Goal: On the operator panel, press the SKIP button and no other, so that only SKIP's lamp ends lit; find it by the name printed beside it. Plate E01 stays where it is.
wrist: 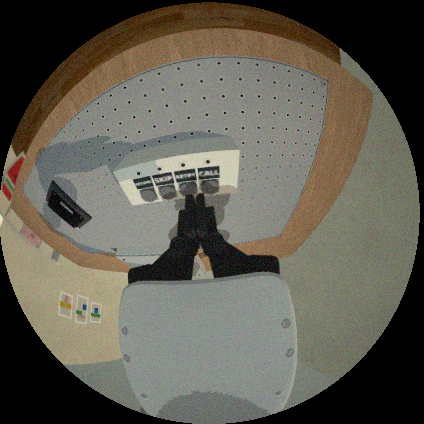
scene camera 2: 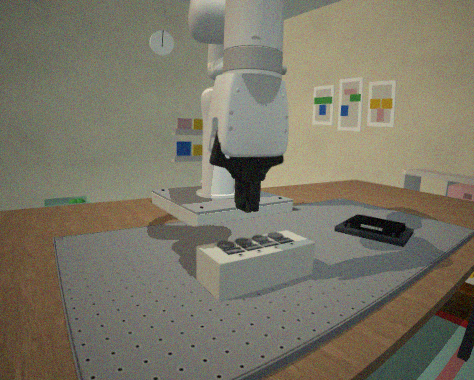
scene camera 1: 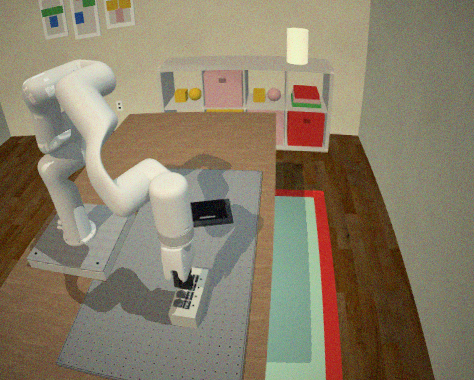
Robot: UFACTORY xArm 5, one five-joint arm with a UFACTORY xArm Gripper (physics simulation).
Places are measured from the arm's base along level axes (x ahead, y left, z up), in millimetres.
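Pixels of known places: gripper, fingertip midpoint: (wrist: pixel 196 204) (scene camera 2: pixel 246 209) (scene camera 1: pixel 186 286); arm's base, link origin: (scene camera 2: pixel 217 194) (scene camera 1: pixel 80 233).
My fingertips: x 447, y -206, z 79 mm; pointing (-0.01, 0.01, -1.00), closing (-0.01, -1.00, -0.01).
Ahead of a thing's pixels: the offset from my fingertips to its top centre. Level surfaces: height alone.
The operator panel {dx -8, dy +30, dz -54 mm} (scene camera 1: pixel 184 318) (scene camera 2: pixel 267 269) (wrist: pixel 230 167) is a pale box with four round dark buttons and a small lamp dot by each name. In the wrist view, the SKIP button {dx -26, dy +45, dz -54 mm} (wrist: pixel 168 192) is second from the left, beside the RETRY button {dx -26, dy +15, dz -54 mm} (wrist: pixel 188 188); the CALL button {dx -27, dy -15, dz -54 mm} (wrist: pixel 210 186) is at the right. The leftmost name is blurred. All the lamp dots look dark. My gripper (scene camera 1: pixel 184 285) (scene camera 2: pixel 247 209) (wrist: pixel 196 204) is shut and empty, tips above the panel's button side, near RETRY and CALL in the wrist view. A black plate {dx -43, dy +404, dz -84 mm} (scene camera 1: pixel 212 210) (scene camera 2: pixel 374 231) (wrist: pixel 67 205) lies apart; its label is unreadable.
The panel and the black plate rest on a grey perforated mat {dz -110 mm} (scene camera 1: pixel 220 345) (scene camera 2: pixel 150 320) (wrist: pixel 280 125) on the wooden table {dz -123 mm} (scene camera 1: pixel 210 135). The arm's base slab (scene camera 1: pixel 107 250) (scene camera 2: pixel 175 202) stands beside the mat. A shelf unit (scene camera 1: pixel 245 64) stands at the back wall.
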